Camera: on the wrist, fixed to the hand. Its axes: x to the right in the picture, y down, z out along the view.
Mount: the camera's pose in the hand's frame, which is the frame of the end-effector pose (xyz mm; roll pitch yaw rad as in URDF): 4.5 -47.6 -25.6 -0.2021 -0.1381 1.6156
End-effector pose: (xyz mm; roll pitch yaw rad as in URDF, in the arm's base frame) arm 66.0 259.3 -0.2 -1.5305 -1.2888 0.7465
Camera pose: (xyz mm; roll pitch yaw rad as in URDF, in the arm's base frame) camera 52.8 209.6 17.1 -1.7146 0.3217 0.9346
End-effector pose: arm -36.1 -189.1 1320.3 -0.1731 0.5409 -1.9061
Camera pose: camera -82.9 -167.6 1303.4 0.3459 0.0070 -0.2793
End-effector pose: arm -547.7 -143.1 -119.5 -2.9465 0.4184 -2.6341
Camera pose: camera -543.2 -188.4 -89.9 2.4937 0.2845 1.8967
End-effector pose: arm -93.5 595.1 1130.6 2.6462 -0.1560 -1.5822
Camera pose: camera -39.5 590.0 1131.2 3.1279 -0.3449 3.0258
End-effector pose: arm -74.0 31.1 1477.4 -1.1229 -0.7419 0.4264
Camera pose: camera -72.5 -16.2 1503.9 -1.2049 0.6991 1.2330
